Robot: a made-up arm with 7 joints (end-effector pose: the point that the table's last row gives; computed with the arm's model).
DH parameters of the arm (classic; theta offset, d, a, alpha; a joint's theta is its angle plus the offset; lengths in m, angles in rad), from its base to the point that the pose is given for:
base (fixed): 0 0 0 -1.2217
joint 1: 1.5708 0 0 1.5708
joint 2: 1.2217 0 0 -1.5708
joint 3: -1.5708 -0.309 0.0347 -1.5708
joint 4: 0 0 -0.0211 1.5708
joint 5: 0 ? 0 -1.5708
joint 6: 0 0 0 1.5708
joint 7: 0 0 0 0
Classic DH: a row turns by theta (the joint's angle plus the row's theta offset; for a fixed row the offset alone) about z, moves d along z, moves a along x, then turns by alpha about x.
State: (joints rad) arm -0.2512 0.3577 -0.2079 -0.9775 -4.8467 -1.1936 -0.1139
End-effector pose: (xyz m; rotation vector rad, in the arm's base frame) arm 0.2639 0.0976 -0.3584 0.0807 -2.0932 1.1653
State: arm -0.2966 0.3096 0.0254 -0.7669 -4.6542 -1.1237 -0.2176
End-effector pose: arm 0.2653 0.1195 -0.3696 0.3837 -1.7979 1.5186
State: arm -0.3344 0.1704 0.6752 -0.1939 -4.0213 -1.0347 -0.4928
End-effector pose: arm 0.1931 0.0981 -0.4353 0.8670 -0.3662 2.4265
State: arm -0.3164 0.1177 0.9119 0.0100 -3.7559 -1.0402 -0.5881
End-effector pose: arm 0.1538 0.0572 -0.4543 0.9450 0.3536 2.6117
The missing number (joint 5, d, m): -0.1741
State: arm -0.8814 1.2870 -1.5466 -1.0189 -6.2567 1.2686 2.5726
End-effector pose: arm 0.3005 0.3043 -0.1471 0.8695 -1.5585 1.1798
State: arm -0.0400 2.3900 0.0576 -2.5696 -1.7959 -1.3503 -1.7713
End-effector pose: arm 0.1429 0.1107 0.1384 0.6674 -0.5047 0.1767
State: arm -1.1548 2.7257 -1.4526 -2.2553 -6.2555 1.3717 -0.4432
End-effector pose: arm -0.0183 0.2524 0.1256 1.8706 0.6932 -0.6004
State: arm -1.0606 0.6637 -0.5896 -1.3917 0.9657 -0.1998 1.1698
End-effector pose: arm 0.4118 0.0174 -0.0339 -1.6456 -1.3596 0.1298
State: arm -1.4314 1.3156 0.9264 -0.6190 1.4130 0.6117 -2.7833
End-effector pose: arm 0.1932 0.3933 0.1908 1.9130 -1.6078 -0.2560
